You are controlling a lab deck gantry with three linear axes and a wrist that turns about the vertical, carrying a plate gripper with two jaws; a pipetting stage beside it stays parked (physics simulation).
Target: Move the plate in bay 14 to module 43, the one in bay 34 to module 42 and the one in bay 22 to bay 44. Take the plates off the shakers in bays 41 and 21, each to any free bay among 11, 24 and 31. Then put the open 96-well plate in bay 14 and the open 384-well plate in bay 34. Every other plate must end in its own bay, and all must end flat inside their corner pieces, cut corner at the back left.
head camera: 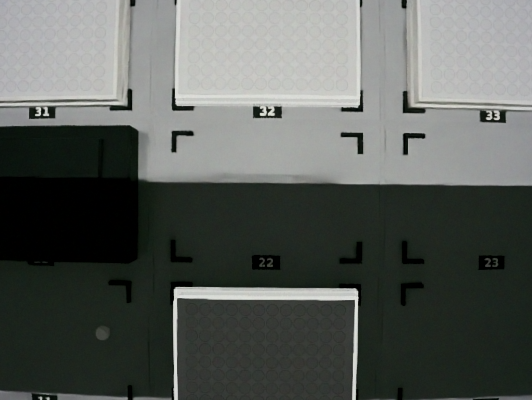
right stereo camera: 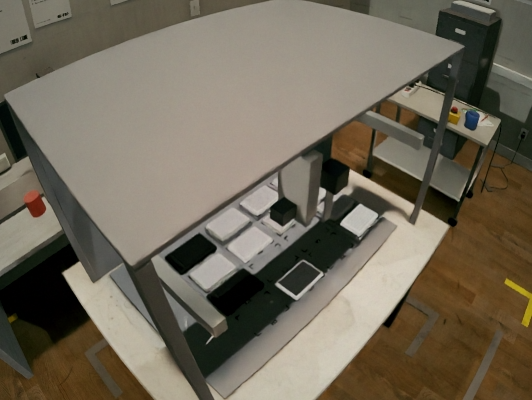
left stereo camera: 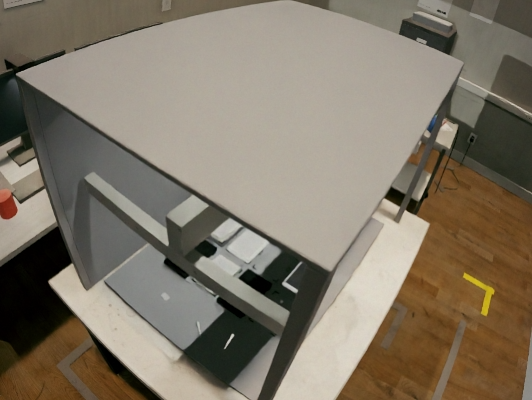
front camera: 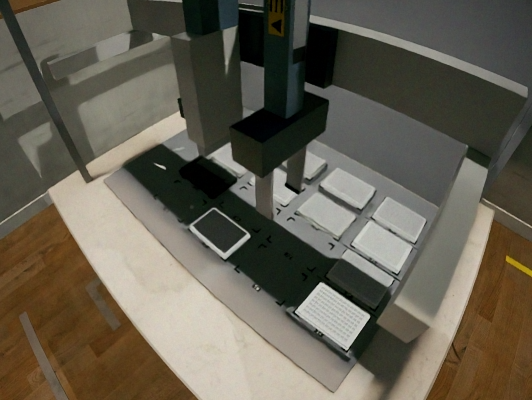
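Pixels of known places: gripper, between the fingertips: [front camera: 279,201]; robot's base, origin of its link: [right stereo camera: 257,335] [left stereo camera: 274,335] [front camera: 154,197].
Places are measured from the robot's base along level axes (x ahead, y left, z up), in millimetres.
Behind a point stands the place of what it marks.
Note:
My gripper [front camera: 280,202] {x 358, y 105, z 160 mm} is open and empty, its jaws hanging above the middle of the deck. It is out of the head view. The open 96-well plate [front camera: 332,315] {x 556, y 37, z 28 mm} [right stereo camera: 359,220] {x 546, y 38, z 27 mm} lies in bay 14. Plates lie in bay 24 [front camera: 360,282] {x 562, y 135, z 29 mm}, bay 34 [front camera: 384,248] {x 563, y 248, z 27 mm}, bay 44 [front camera: 399,219] {x 556, y 353, z 29 mm}, bay 43 [front camera: 346,188] {x 393, y 348, z 33 mm} and bay 42 [front camera: 312,167] {x 277, y 354, z 33 mm}. A plate [head camera: 65,50] {x 89, y 249, z 14 mm} [right stereo camera: 214,271] {x 65, y 251, z 14 mm} lies in bay 31. The black shakers in bay 21 [front camera: 207,176] {x 75, y 142, z 24 mm} [head camera: 70,200] {x 101, y 147, z 24 mm} and bay 41 [right stereo camera: 190,252] {x 57, y 358, z 24 mm} carry no visible plate. Bay 22 is empty. Cut corners are hard to tell.
Other plates lie in bay 12 [front camera: 220,232] {x 237, y 41, z 14 mm} [head camera: 266,350] {x 229, y 47, z 14 mm}, bay 32 [head camera: 267,50] {x 228, y 248, z 14 mm} and bay 33 [front camera: 326,215] {x 396, y 250, z 14 mm} [head camera: 475,50] {x 370, y 252, z 14 mm}. The pipetting stage [front camera: 212,90] stands left of my gripper. A side rail [front camera: 437,250] {x 616, y -25, z 400 mm} borders the deck's right. Bays 11, 13 and 23 hold no plate.

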